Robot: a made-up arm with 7 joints. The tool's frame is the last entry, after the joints. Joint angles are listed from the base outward. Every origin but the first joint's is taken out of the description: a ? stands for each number. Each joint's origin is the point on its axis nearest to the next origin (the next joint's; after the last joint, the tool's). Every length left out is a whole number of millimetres.
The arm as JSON. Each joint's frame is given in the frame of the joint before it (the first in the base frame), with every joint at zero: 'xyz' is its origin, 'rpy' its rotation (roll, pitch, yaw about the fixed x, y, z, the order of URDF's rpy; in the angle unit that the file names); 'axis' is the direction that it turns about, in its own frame. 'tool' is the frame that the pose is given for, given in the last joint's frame.
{
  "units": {
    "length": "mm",
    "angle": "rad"
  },
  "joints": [
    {
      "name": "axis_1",
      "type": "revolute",
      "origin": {
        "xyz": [
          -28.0,
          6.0,
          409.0
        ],
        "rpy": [
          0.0,
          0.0,
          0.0
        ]
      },
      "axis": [
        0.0,
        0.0,
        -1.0
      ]
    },
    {
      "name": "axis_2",
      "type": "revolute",
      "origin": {
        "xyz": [
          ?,
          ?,
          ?
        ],
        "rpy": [
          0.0,
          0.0,
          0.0
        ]
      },
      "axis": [
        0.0,
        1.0,
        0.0
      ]
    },
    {
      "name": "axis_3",
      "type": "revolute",
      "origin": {
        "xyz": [
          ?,
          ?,
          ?
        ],
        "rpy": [
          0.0,
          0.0,
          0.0
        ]
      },
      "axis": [
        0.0,
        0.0,
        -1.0
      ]
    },
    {
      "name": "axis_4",
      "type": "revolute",
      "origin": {
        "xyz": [
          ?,
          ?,
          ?
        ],
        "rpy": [
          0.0,
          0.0,
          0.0
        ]
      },
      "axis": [
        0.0,
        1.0,
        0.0
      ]
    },
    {
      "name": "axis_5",
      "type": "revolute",
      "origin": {
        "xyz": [
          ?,
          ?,
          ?
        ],
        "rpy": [
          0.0,
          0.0,
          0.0
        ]
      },
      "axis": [
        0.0,
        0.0,
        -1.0
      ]
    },
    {
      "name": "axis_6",
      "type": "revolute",
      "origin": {
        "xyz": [
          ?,
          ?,
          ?
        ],
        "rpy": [
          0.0,
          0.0,
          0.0
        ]
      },
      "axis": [
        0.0,
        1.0,
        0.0
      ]
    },
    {
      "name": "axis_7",
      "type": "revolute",
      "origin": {
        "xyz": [
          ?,
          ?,
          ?
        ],
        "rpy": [
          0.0,
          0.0,
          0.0
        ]
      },
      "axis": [
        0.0,
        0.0,
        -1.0
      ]
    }
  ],
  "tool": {
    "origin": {
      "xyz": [
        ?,
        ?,
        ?
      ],
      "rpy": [
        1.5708,
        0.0,
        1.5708
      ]
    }
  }
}
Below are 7 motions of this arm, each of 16 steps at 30 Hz.
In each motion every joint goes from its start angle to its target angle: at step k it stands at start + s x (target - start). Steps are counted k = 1, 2, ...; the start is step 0. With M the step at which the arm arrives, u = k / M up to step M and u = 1 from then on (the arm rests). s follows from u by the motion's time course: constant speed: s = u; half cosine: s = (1 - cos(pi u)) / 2; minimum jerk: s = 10 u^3 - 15 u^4 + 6 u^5.
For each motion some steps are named. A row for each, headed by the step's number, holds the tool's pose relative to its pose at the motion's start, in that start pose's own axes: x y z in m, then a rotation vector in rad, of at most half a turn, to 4 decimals.
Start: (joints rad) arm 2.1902 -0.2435 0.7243 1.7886 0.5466 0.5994 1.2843
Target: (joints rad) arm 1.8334 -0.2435 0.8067 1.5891 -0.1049 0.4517 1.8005
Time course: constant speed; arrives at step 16
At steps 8, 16:
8: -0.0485 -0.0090 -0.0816 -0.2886 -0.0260 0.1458
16: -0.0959 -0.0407 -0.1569 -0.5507 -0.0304 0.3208

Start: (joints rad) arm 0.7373 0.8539 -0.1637 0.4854 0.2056 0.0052 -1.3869
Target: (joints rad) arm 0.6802 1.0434 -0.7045 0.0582 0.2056 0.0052 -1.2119
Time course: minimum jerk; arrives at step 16
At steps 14, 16:
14: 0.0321 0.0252 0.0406 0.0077 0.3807 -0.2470
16: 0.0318 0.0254 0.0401 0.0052 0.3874 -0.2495

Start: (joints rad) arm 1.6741 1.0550 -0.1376 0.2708 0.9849 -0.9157 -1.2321
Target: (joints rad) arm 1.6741 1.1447 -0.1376 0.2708 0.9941 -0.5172 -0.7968
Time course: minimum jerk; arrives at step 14
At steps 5, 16:
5: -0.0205 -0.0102 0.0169 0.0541 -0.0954 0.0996
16: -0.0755 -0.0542 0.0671 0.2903 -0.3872 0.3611

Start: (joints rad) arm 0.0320 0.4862 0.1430 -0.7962 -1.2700 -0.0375 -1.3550
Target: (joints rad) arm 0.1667 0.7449 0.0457 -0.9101 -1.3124 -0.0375 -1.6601
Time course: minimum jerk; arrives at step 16
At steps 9, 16:
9: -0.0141 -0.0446 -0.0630 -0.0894 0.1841 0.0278
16: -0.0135 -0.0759 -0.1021 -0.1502 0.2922 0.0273

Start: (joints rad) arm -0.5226 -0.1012 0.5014 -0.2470 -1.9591 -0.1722 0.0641
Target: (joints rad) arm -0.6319 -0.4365 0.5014 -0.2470 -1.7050 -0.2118 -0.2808
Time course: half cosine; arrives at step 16
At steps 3, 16:
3: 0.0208 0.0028 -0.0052 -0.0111 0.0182 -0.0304
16: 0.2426 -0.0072 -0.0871 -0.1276 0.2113 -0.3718

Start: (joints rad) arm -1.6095 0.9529 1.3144 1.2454 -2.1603 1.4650 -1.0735
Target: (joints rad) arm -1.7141 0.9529 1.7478 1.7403 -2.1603 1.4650 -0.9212
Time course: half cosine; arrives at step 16
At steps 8, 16:
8: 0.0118 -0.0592 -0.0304 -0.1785 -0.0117 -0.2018
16: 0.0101 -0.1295 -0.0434 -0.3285 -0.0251 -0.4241

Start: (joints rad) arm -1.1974 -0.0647 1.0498 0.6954 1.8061 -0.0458 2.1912
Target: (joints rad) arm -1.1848 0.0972 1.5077 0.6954 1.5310 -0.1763 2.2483
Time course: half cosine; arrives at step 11
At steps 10, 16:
10: -0.0183 0.0052 -0.0196 -0.0926 -0.2300 0.0162
16: -0.0185 0.0051 -0.0196 -0.0938 -0.2350 0.0160

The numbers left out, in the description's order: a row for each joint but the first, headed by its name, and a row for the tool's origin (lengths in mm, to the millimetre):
axis_2: 25.0 -58.0 0.0
axis_3: 1.0 0.0 347.0
axis_4: 12.0 -34.0 0.0
axis_5: -19.0 0.0 257.0
axis_6: 12.0 -15.0 0.0
axis_7: 2.0 0.0 157.0
tool: 17.0 -24.0 0.0

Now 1 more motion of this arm.
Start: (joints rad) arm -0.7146 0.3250 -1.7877 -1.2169 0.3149 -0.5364 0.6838
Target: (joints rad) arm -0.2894 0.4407 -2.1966 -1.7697 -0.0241 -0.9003 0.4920
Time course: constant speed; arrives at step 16
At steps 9, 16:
9: -0.1589 0.0305 -0.0971 -0.3840 0.1692 0.4978
16: -0.2638 -0.0033 -0.1752 -0.7547 0.3072 0.8516

